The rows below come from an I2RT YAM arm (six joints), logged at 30 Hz.
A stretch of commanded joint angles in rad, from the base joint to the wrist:
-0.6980 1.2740 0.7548 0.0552 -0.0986 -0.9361
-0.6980 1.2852 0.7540 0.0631 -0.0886 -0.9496
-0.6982 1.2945 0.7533 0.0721 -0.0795 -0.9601
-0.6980 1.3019 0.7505 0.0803 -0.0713 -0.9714
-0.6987 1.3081 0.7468 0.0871 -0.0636 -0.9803
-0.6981 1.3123 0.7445 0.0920 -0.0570 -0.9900
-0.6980 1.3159 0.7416 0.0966 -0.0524 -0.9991
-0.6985 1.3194 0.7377 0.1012 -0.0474 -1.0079
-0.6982 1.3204 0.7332 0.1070 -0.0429 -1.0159
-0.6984 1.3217 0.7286 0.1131 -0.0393 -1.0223
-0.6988 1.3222 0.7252 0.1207 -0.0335 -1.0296
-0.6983 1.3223 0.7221 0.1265 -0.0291 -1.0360
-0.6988 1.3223 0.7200 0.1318 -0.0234 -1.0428
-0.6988 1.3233 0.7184 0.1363 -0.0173 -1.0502
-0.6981 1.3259 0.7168 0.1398 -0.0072 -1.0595
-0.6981 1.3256 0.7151 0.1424 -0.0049 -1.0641
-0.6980 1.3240 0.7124 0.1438 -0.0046 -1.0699
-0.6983 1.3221 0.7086 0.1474 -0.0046 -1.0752
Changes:
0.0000 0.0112 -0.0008 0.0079 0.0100 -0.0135
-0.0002 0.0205 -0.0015 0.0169 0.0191 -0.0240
0.0000 0.0279 -0.0043 0.0251 0.0273 -0.0353
-0.0007 0.0341 -0.0080 0.0319 0.0350 -0.0442
-0.0001 0.0383 -0.0103 0.0368 0.0416 -0.0539
0.0000 0.0419 -0.0132 0.0414 0.0462 -0.0630
-0.0005 0.0454 -0.0171 0.0460 0.0512 -0.0718
-0.0002 0.0464 -0.0216 0.0518 0.0557 -0.0798
-0.0004 0.0477 -0.0262 0.0579 0.0593 -0.0862
-0.0008 0.0482 -0.0296 0.0655 0.0651 -0.0935
-0.0003 0.0483 -0.0327 0.0713 0.0695 -0.0999
-0.0008 0.0483 -0.0348 0.0766 0.0752 -0.1067
-0.0008 0.0493 -0.0364 0.0811 0.0813 -0.1141
-0.0001 0.0519 -0.0380 0.0846 0.0914 -0.1234
-0.0001 0.0516 -0.0397 0.0872 0.0937 -0.1280
0.0000 0.0500 -0.0424 0.0886 0.0940 -0.1338
-0.0003 0.0481 -0.0462 0.0922 0.0940 -0.1391

